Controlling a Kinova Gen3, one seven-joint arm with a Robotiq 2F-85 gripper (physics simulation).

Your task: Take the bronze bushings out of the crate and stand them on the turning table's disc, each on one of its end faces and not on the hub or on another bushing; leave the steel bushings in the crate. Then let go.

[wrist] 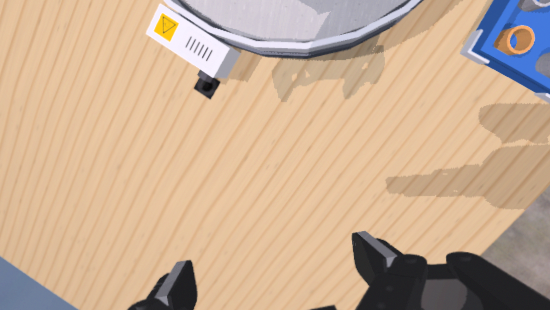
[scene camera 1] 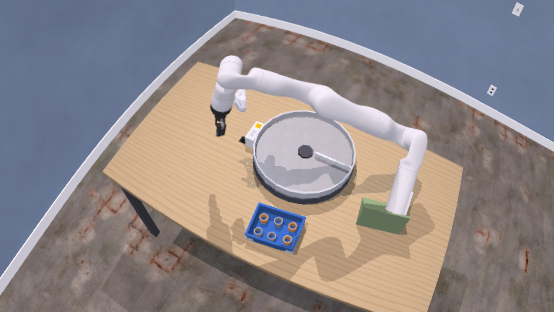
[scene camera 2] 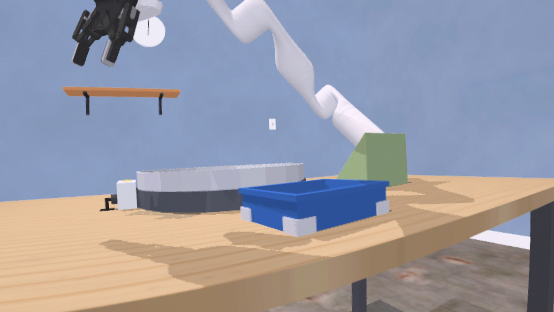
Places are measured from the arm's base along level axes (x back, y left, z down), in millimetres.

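Pixels of known places: gripper, fingertip midpoint: [wrist: 275,263] [scene camera 1: 216,124] [scene camera 2: 91,64]; arm's base, origin of the base link: [scene camera 1: 395,211] [scene camera 2: 382,151].
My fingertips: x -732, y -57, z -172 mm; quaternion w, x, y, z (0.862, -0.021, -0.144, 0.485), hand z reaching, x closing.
For each thing: its top centre in the pictures, then the offset to it from my fingertips. "spot": a spot on its surface instead.
- blue crate, middle of its top: [scene camera 2: 313,184] [scene camera 1: 275,226] dz +220, dx +294, dy +216 mm
- turning table's disc, middle of its top: [scene camera 1: 305,150] dz +209, dx +310, dy -140 mm
- dark hub, middle of its top: [scene camera 1: 305,150] dz +209, dx +310, dy -140 mm
- pale bar, surface spot: [scene camera 1: 332,161] spot: dz +198, dx +429, dy -116 mm
- white box, surface spot: [wrist: 192,42] [scene camera 1: 254,131] spot: dz +211, dx +81, dy -172 mm
The blue crate [scene camera 1: 270,244] [scene camera 2: 345,207] [wrist: 517,76] stands near the table's front edge. In scene view 1 it holds three bronze bushings [scene camera 1: 264,221] [scene camera 1: 292,230] [scene camera 1: 287,243] [wrist: 504,44] and three steel bushings [scene camera 1: 278,225] [scene camera 1: 258,235] [scene camera 1: 271,239], all upright. Scene view 2 hides the crate's inside; the wrist view shows one corner. The turning table's disc [scene camera 1: 285,135] [wrist: 280,20] carries a dark hub [scene camera 1: 305,151]; no bushing shows on it. My gripper [scene camera 1: 220,134] [scene camera 2: 94,63] [wrist: 275,263] is open and empty, high above the table's left part, away from disc and crate.
A raised rim [scene camera 1: 305,194] [scene camera 2: 220,180] [wrist: 300,47] surrounds the disc. A pale bar [scene camera 1: 332,161] runs from near the hub to the rim. A white box [scene camera 1: 253,136] [scene camera 2: 126,195] [wrist: 192,42] adjoins the turning table. A green block [scene camera 1: 382,217] [scene camera 2: 385,160] is by the arm's base.
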